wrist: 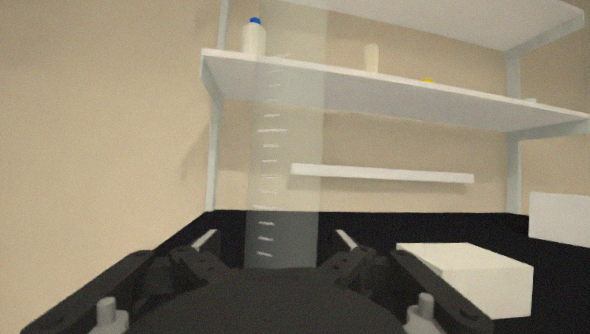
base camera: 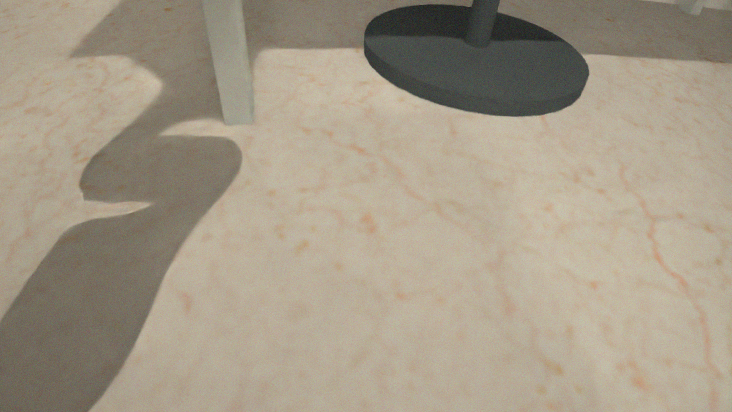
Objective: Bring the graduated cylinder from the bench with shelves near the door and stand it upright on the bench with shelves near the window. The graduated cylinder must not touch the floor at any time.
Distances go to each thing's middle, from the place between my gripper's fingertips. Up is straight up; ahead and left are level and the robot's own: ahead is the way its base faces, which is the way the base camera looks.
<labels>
Now: hand 3 cm past the graduated cylinder (wrist: 282, 215) and 7 cm below it.
</labels>
